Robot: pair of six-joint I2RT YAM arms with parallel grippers.
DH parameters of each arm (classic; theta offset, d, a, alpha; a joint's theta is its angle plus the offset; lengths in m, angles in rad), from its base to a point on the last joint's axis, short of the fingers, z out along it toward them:
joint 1: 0 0.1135 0.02 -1.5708
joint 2: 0 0 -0.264 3.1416
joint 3: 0.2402 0 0.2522 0
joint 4: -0.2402 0 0.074 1.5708
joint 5: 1.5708 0 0 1.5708
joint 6: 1.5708 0.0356 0 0
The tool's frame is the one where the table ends.
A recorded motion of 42 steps. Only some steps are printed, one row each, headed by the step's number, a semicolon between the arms.
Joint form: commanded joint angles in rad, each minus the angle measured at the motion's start. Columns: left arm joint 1, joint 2, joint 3, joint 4, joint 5, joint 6; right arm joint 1, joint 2, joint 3, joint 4, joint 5, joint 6.
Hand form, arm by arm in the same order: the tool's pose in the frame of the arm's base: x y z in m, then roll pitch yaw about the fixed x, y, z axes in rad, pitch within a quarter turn. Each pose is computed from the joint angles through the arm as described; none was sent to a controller.
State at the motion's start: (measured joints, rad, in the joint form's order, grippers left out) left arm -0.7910 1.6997 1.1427 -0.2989 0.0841 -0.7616; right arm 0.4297 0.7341 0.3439 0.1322 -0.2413 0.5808
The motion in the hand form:
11: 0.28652 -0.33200 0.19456 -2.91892 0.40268 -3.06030; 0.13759 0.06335 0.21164 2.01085 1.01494 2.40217
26: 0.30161 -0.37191 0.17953 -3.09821 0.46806 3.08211; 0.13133 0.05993 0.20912 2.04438 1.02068 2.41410
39: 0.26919 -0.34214 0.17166 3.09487 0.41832 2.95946; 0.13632 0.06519 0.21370 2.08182 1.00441 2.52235
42: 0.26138 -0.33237 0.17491 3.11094 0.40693 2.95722; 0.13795 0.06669 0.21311 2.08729 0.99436 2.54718
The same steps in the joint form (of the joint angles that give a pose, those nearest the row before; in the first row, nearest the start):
11: -0.0828 0.3730 0.4867 -0.4083 -0.2696 -0.1082; -0.0040 -0.2001 -0.0961 -0.0728 0.2168 -0.0745
26: -0.1215 0.5778 0.7610 -0.5445 -0.4004 -0.0241; -0.0026 -0.2550 -0.1048 -0.1330 0.2371 -0.0823
39: -0.1385 0.4324 0.5017 -0.5007 -0.3994 0.0496; -0.0023 -0.1958 -0.0709 -0.1333 0.1620 -0.0960
42: -0.1379 0.3801 0.4343 -0.4829 -0.3790 0.0536; -0.0029 -0.1775 -0.0682 -0.1252 0.1400 -0.0947

